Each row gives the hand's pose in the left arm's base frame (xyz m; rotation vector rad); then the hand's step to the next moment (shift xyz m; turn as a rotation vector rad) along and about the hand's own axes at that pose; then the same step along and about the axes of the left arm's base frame.
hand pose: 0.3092 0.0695 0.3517 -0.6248 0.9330 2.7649
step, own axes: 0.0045 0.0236 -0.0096 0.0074 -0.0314 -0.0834
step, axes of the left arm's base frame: -0.0073 -0.0245 0.0040 0.0301 -0.0257 -0.0802
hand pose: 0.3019 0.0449 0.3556 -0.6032 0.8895 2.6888
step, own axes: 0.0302 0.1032 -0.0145 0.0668 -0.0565 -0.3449
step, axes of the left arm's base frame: -0.0586 -0.0868 0.0284 0.0664 -0.1603 -0.3106
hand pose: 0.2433 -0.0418 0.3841 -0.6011 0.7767 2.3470
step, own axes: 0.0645 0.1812 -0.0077 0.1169 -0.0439 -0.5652
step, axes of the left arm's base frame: -0.1629 -0.0990 0.0268 0.0718 -0.2918 -0.4947
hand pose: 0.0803 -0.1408 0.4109 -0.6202 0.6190 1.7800
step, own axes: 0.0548 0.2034 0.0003 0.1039 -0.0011 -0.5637
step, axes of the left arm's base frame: -0.2095 -0.0162 -0.0154 0.0341 -0.3111 -0.4802
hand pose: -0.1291 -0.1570 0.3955 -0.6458 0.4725 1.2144
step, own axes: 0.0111 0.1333 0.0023 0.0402 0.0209 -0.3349
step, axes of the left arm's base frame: -0.1243 0.0373 -0.0324 -0.0066 -0.1954 -0.2756
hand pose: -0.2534 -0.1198 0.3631 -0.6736 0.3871 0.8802
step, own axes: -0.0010 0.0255 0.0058 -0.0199 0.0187 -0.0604
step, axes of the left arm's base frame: -0.0209 0.0149 -0.0048 -0.0292 -0.0441 -0.0399
